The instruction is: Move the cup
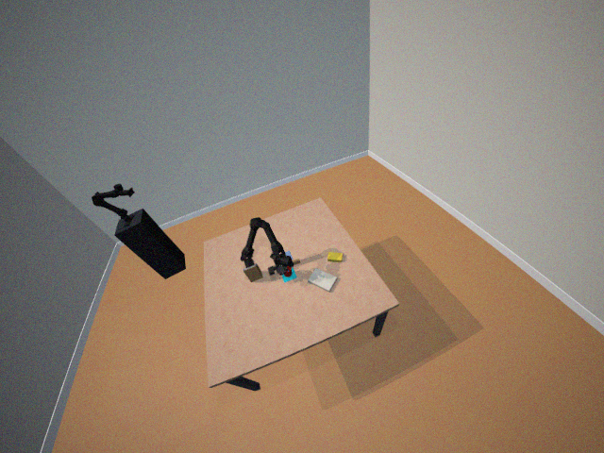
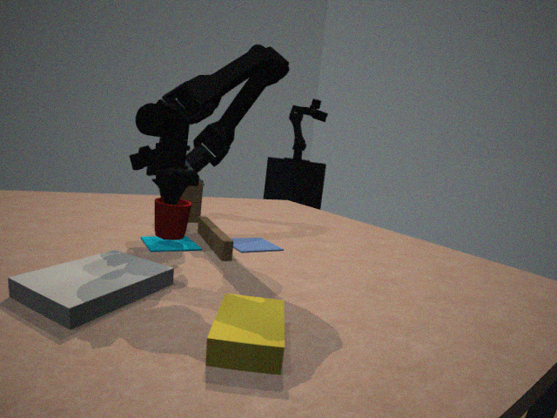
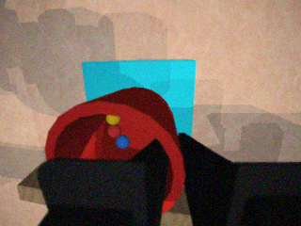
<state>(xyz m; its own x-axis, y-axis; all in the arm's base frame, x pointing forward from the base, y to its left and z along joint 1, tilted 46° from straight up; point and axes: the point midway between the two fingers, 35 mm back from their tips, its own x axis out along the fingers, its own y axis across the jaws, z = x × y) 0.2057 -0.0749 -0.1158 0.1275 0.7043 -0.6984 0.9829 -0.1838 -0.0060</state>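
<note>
The blue marble is 40 mm ahead of my gripper tip, 10 mm to the left of it and 20 mm below it. Round my gripper tip: red cup 30 mm ahead; then low wooden bar 50 mm ahead, 80 mm to the left, 40 mm below; then cyan pad 30 mm ahead, 60 mm below.
</note>
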